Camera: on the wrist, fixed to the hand. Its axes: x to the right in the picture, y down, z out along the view.
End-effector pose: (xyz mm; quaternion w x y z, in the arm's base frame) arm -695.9 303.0 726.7 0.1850 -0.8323 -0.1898 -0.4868
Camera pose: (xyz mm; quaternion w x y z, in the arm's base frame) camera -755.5 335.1 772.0 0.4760 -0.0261 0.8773 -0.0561
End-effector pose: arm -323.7 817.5 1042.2 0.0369 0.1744 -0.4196 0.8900
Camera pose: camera -340.2 893.8 1065.3 0.7240 0.6633 0.1852 -0.0396
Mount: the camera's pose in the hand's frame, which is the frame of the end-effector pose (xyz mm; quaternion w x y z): 17.2 -62.7 -49.0 0.0294 0.0464 -0.2866 -0.9565
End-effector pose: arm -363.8 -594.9 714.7 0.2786 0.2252 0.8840 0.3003
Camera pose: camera -421.8 -650.1 700.0 0.5383 -0.7399 0.1755 -0.3632
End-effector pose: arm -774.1 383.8 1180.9 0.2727 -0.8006 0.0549 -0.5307
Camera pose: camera -822.4 411.8 1240.1 0.4467 0.2155 0.8669 0.0495
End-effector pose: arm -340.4 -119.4 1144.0 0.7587 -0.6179 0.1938 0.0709
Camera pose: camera -313.0 -183.1 1186.6 0.1743 -0.1480 -0.7995 -0.5555
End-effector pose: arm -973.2 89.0 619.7 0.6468 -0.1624 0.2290 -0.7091
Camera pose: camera -1053.8 81.2 610.8 0.5861 0.3970 0.3669 0.6036
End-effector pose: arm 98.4 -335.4 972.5 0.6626 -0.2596 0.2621 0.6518
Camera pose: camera 160.9 -357.5 925.2 0.7301 -0.0408 -0.4003 -0.5524
